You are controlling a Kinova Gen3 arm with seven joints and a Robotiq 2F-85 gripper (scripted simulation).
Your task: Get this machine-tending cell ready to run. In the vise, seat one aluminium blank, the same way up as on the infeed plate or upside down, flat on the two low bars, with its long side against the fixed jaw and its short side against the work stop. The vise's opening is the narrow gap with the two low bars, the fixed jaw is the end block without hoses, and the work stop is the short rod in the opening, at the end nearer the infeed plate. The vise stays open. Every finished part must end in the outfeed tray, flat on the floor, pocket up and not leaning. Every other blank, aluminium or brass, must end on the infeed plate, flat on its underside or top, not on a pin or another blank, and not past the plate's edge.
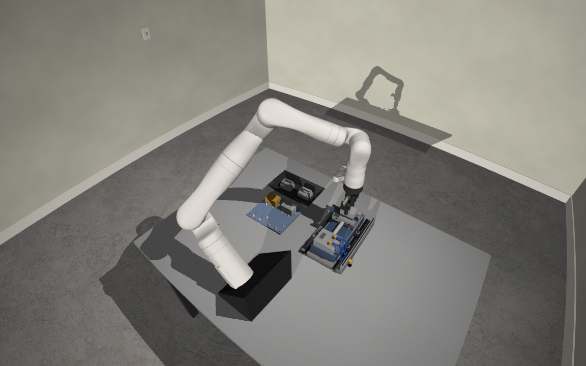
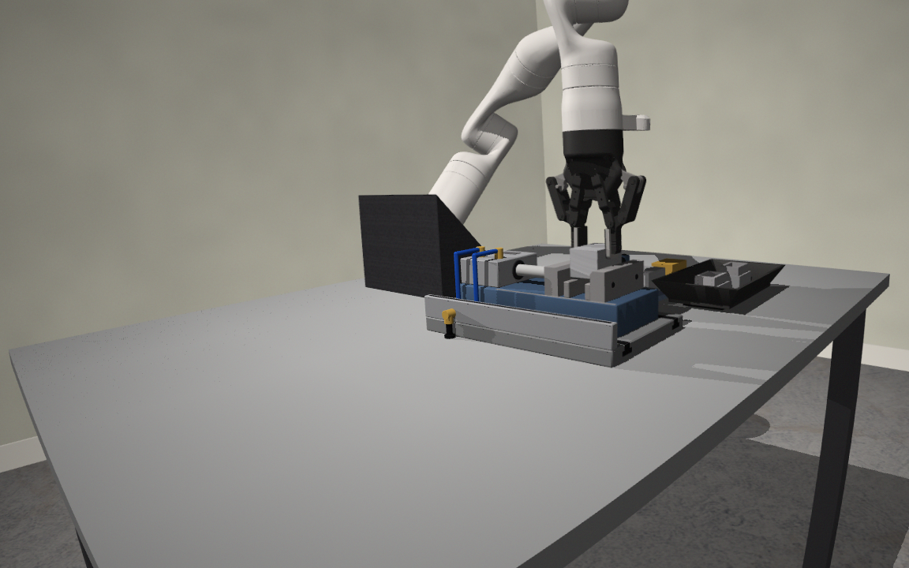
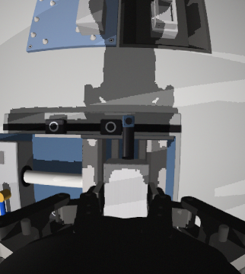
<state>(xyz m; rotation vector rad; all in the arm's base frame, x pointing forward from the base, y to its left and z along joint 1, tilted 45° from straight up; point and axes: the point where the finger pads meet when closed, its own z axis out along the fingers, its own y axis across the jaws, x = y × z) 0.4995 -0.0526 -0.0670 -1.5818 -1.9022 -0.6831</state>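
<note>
Now: the aluminium blank 20 mm below my hand. From my hand the other things lie so: brass blank: 110 mm behind, 340 mm to the left, 100 mm below.
</note>
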